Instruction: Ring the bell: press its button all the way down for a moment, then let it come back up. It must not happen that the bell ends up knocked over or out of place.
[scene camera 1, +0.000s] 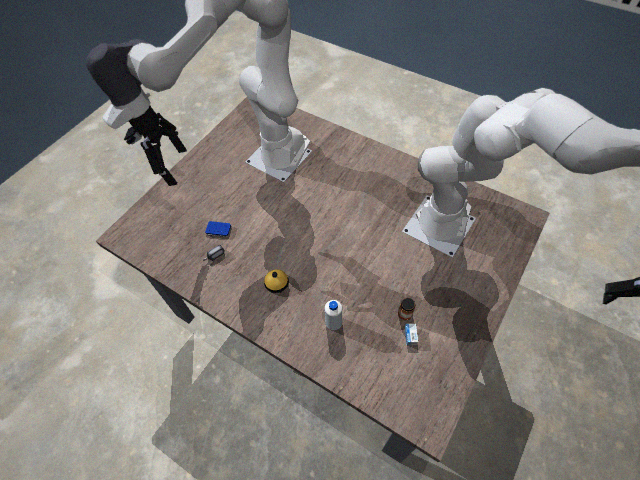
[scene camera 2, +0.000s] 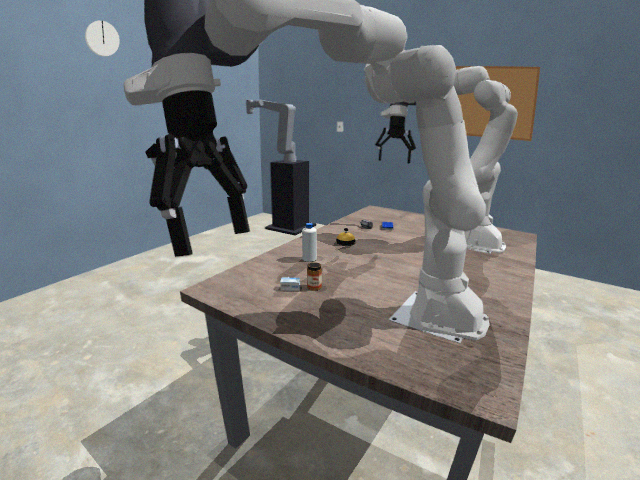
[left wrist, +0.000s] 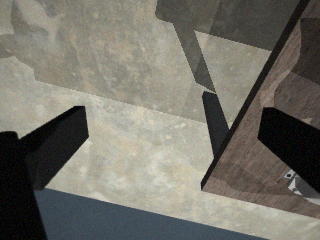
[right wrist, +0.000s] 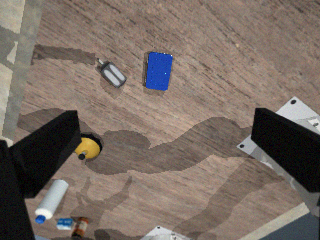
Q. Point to my left gripper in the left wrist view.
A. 173, 122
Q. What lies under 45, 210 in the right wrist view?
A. A white bottle.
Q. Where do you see a blue box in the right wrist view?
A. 159, 64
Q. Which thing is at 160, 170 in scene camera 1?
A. My right gripper.
